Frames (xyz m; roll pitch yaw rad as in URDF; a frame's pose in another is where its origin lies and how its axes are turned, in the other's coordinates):
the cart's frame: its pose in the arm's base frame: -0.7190 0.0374 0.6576 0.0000 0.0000 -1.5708
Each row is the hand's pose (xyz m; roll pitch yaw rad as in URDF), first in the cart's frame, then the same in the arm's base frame.
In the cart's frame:
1: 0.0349 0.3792 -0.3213 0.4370 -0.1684 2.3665
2: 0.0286 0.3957 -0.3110 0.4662 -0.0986 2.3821
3: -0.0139 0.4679 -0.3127 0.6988 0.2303 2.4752
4: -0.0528 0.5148 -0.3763 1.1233 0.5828 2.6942
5: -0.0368 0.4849 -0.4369 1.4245 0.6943 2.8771
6: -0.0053 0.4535 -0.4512 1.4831 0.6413 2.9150
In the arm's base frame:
1: -0.3398 0.0025 0.3363 0.4370 -0.1684 0.7957
2: -0.3233 0.0088 0.3466 0.4662 -0.0986 0.8113
3: -0.2511 0.0513 0.3449 0.6988 0.2303 0.9044
4: -0.2042 0.0902 0.2813 1.1233 0.5828 1.1234
5: -0.2341 0.0742 0.2207 1.4245 0.6943 1.3063
6: -0.2655 0.0427 0.2064 1.4831 0.6413 1.3442

